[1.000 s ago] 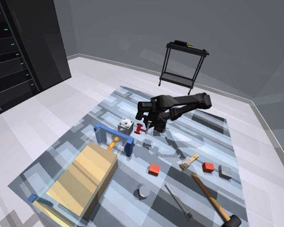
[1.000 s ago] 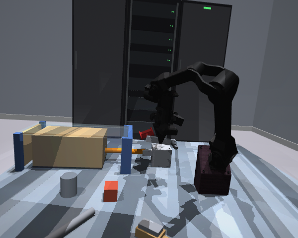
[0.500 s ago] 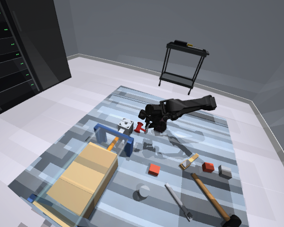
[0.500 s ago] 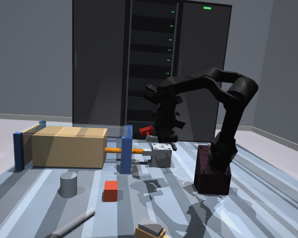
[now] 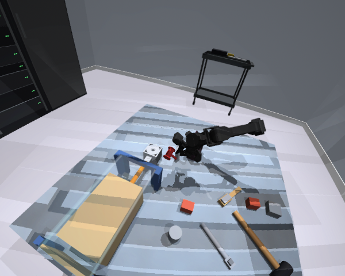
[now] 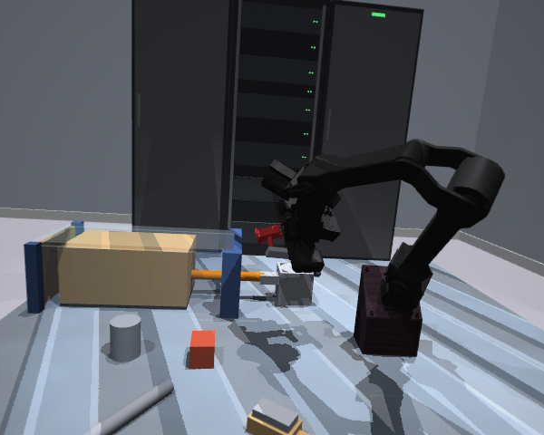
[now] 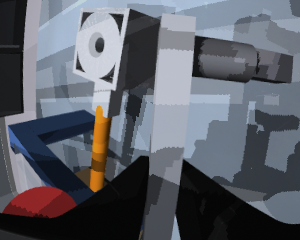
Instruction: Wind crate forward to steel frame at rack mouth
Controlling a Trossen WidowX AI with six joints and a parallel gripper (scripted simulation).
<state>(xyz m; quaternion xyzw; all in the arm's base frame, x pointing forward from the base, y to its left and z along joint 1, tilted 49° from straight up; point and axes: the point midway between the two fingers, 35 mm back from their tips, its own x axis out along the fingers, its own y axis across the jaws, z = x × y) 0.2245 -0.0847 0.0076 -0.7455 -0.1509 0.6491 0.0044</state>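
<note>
Now: gripper tip 50 mm short of the red knob, 40 mm below it and 10 mm to the left of it. The rest, counted from my gripper tip: crank handle 10 mm ahead, 10 mm above; then grey winch 170 mm to the right, 140 mm below, 40 mm behind; then frame 150 mm to the right, 130 mm ahead, 60 mm below.
</note>
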